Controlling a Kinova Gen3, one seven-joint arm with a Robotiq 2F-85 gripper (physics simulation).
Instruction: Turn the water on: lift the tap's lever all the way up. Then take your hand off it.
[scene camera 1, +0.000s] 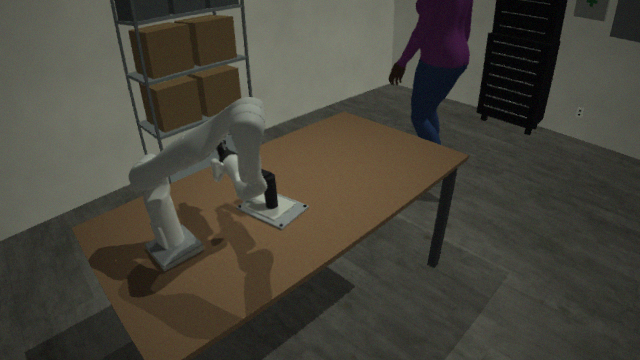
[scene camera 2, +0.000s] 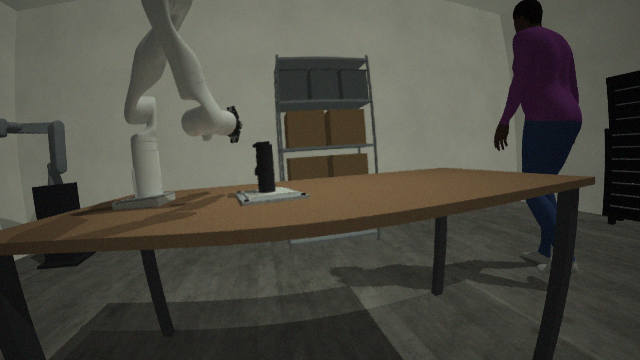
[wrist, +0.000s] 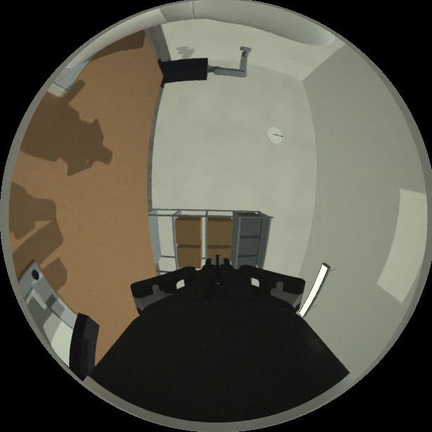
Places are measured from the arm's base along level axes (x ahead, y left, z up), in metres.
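Where they show: gripper, fingertip midpoint: (scene camera 2: 240, 125); arm's base, origin of the base link: (scene camera 1: 172, 239) (scene camera 2: 150, 195).
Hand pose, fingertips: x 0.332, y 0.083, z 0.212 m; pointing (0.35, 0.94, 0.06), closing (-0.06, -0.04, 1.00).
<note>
Things, the pixels of their top centre, and the offset from my fingertips. "*": a spot on its surface instead. Level surfaces: height alone.
- black tap, surface spot: (scene camera 2: 265, 167) (scene camera 1: 274, 192) * dx +0.049, dy -0.246, dz -0.153 m
- pale base plate, middle of its top: (scene camera 2: 267, 192) (scene camera 1: 272, 205) dx +0.051, dy -0.223, dz -0.225 m
- wooden table, its level: dz -0.237 m
The black tap (scene camera 1: 271, 192) (scene camera 2: 265, 167) (wrist: 83, 345) stands upright on a pale base plate (scene camera 1: 281, 222) (scene camera 2: 245, 200) (wrist: 61, 311) on the table. The arm hides the tap's far side in scene view 1, and the lever is seen nearly end-on in scene view 2, so its angle cannot be told. My gripper (scene camera 1: 221, 144) (scene camera 2: 236, 125) (wrist: 217, 261) is shut and empty. It is up in the air, apart from the tap, left of and higher than its top in scene view 2, with the fingers pointing toward the shelf side.
The wooden table (scene camera 1: 350, 165) (scene camera 2: 400, 195) (wrist: 115, 215) carries the arm's base (scene camera 1: 175, 252) (scene camera 2: 145, 201) left of the tap. The arm's wrist links pass close by the tap in scene view 1. A shelf rack with boxes stands behind the table. A person (scene camera 1: 442, 55) (scene camera 2: 547, 75) stands beyond its far right end.
</note>
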